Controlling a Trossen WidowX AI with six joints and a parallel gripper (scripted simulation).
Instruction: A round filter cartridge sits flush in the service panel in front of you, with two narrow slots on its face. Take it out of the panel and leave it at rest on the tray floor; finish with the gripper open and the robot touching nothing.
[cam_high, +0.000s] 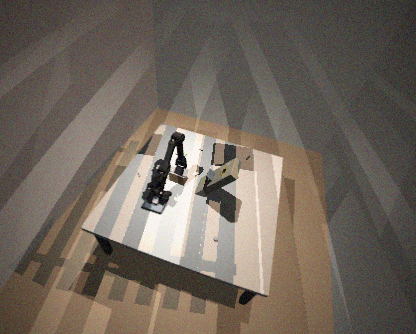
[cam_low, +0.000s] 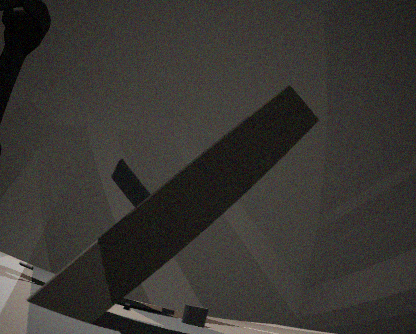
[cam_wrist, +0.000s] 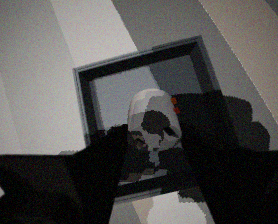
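My gripper tip is right at the round filter cartridge. The rest, counted from my gripper tip: sloping service panel: 380 mm ahead, 280 mm to the left, 130 mm above; then dark square tray: 30 mm below, 10 mm to the right.
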